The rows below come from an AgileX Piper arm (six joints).
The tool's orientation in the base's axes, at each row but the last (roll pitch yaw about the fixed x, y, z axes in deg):
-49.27, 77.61, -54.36
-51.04, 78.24, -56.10
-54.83, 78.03, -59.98
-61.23, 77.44, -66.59
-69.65, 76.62, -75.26
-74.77, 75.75, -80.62
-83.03, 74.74, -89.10
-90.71, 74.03, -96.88
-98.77, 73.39, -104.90
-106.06, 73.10, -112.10
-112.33, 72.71, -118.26
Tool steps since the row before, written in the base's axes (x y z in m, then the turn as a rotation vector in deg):
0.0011, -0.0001, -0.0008, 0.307, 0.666, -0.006
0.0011, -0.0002, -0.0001, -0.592, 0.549, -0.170
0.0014, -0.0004, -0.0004, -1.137, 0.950, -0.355
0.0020, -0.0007, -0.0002, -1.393, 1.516, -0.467
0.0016, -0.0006, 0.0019, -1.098, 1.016, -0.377
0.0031, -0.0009, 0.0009, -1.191, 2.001, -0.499
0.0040, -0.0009, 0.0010, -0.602, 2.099, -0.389
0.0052, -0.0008, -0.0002, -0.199, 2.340, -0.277
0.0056, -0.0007, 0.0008, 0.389, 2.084, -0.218
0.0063, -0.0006, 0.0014, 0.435, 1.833, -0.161
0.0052, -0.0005, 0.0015, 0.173, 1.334, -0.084
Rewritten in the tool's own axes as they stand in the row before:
0.0009, 0.0001, 0.0010, -0.072, 0.685, 0.251
0.0003, -0.0001, 0.0011, 0.006, 0.509, -0.650
0.0006, -0.0002, 0.0014, 0.059, 0.880, -1.243
0.0005, -0.0004, 0.0020, 0.033, 1.427, -1.555
-0.0016, -0.0008, 0.0018, 0.075, 0.953, -1.210
-0.0005, -0.0008, 0.0032, -0.050, 1.923, -1.403
-0.0007, -0.0007, 0.0041, -0.180, 2.051, -0.824
0.0002, -0.0002, 0.0053, -0.366, 2.293, -0.450
-0.0010, -0.0004, 0.0056, -0.395, 2.088, 0.160
-0.0019, -0.0004, 0.0062, -0.387, 1.836, 0.230
-0.0020, -0.0005, 0.0050, -0.293, 1.315, 0.022

